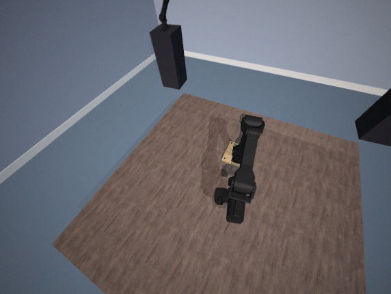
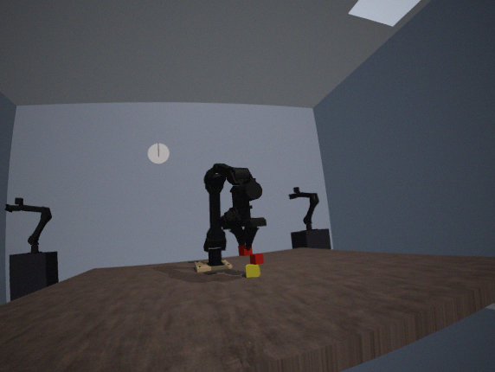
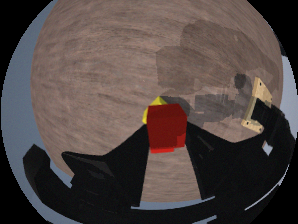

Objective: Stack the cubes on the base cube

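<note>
My gripper tip is 20 mm to the right of the yellow cube and 70 mm above it.
</note>
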